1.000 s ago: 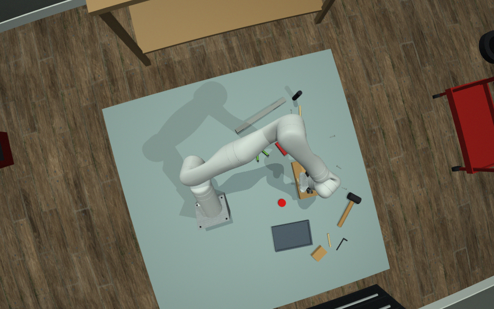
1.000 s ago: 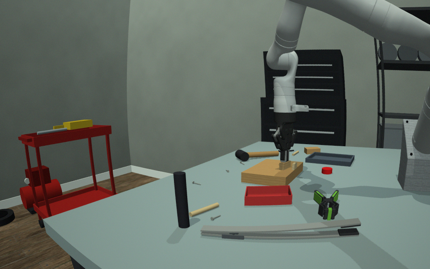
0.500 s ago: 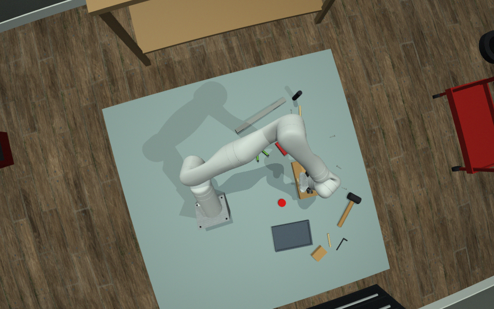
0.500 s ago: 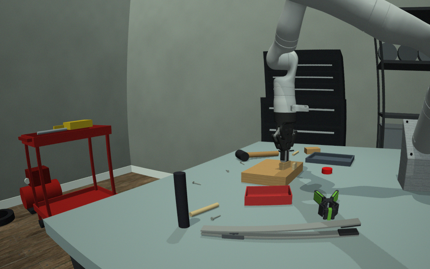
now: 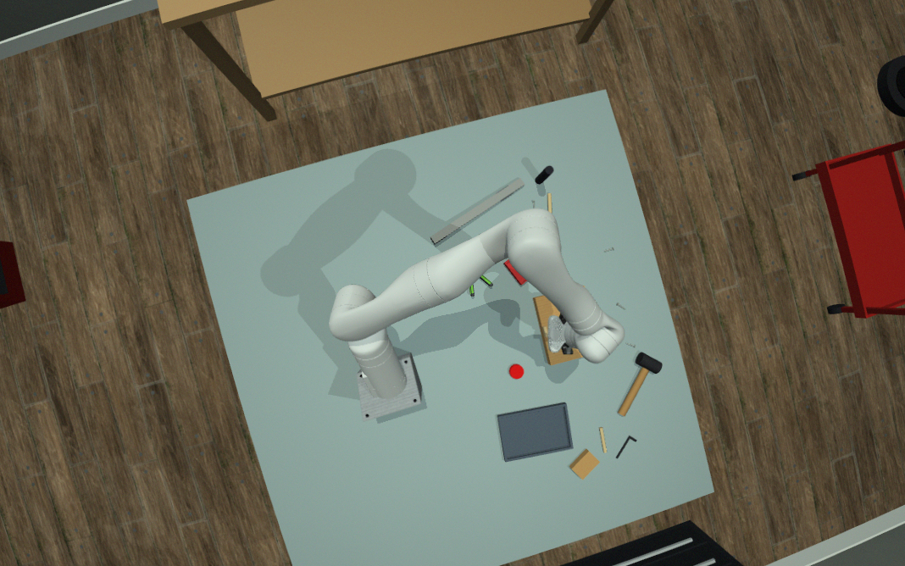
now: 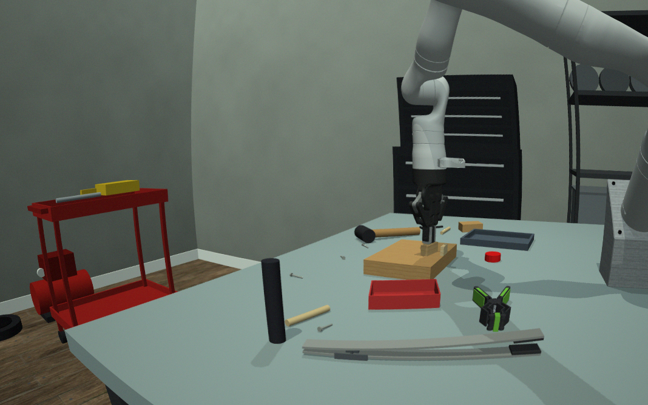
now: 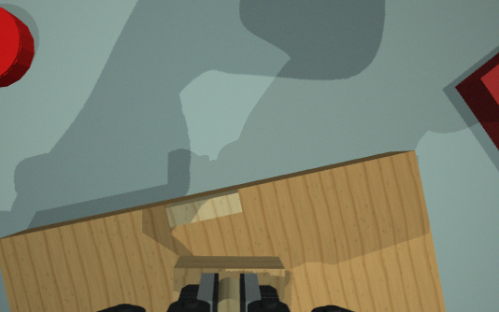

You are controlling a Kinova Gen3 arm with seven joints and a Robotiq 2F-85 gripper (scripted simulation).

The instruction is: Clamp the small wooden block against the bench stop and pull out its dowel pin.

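Now: hand 20 mm above the dowel pin. Round my hand: red puck (140 mm behind, 90 mm to the right, 60 mm below); small wooden block (30 mm below); wooden bench board (50 mm below, 30 mm ahead).
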